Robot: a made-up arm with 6 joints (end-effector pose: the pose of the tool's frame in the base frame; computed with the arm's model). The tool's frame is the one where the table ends. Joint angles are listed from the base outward.
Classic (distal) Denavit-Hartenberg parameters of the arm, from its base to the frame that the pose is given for. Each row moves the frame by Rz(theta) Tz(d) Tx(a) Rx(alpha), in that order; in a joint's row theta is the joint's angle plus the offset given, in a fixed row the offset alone. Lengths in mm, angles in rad.
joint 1: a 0  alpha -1.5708  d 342.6  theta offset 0
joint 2: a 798.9  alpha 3.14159  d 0  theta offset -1.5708
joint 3: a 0  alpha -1.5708  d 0  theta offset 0
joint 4: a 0  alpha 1.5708  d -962.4  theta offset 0
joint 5: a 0  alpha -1.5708  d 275.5  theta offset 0
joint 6: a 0  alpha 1.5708  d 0  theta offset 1.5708
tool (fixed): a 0  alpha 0  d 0  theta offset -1.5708
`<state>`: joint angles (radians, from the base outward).
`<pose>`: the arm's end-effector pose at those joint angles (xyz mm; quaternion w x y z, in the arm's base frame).
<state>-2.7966 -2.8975 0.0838 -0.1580 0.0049 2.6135</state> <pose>977.3 640.3 -236.2 0.9204 0.3429 -0.0144 0.1872</pose>
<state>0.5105 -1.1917 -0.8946 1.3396 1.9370 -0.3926</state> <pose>117.7 -6.4 1176.4 0.2590 -0.1850 -0.6710 0.6697</pose>
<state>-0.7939 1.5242 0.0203 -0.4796 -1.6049 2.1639</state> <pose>341.4 -695.9 -588.9 0.5337 0.2620 0.3733 0.7122</pose>
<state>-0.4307 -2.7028 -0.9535 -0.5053 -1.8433 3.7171</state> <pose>-445.1 -60.8 590.2 0.3260 0.9432 0.0461 -0.0452</pose>
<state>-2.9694 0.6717 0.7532 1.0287 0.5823 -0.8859</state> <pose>-1440.3 -106.2 1281.5 0.3124 -0.2100 0.0600 -0.9245</pose>
